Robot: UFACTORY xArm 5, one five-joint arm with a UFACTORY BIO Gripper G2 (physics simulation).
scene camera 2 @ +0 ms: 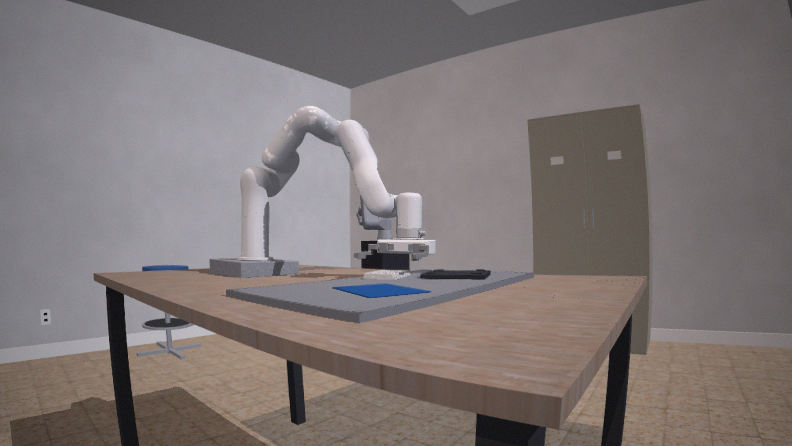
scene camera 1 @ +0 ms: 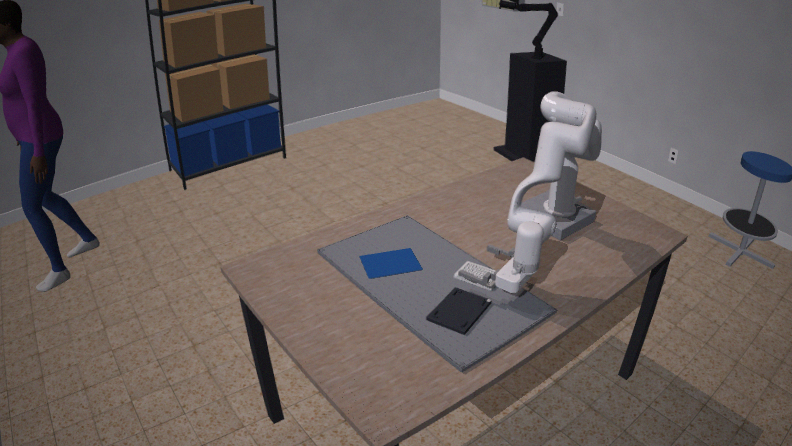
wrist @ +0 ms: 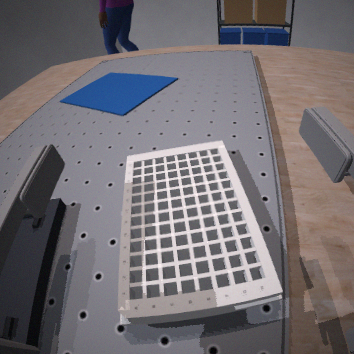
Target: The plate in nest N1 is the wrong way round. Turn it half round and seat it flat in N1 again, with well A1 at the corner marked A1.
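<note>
The white well plate (scene camera 1: 472,267) (scene camera 2: 386,274) (wrist: 202,220) lies on the grey perforated board, beside nest N1 and apart from it. In the wrist view its long sides run away from the camera; small marks run along its left and near rims, too small to read. Nest N1, the black block (scene camera 1: 460,310) (scene camera 2: 455,274) (wrist: 30,250), stands with its top bare; its small white corner label (scene camera 1: 488,300) faces the robot side. My gripper (scene camera 1: 476,260) (scene camera 2: 389,255) (wrist: 186,162) is open and empty above the plate, one finger to each side in the wrist view.
A flat blue sheet (scene camera 1: 390,262) (scene camera 2: 382,290) (wrist: 120,92) lies on the grey board (scene camera 1: 387,232) (scene camera 2: 332,310) (wrist: 200,75) towards its far end in the wrist view. A person (scene camera 1: 33,110) (wrist: 117,25) and a shelf rack are beyond the table.
</note>
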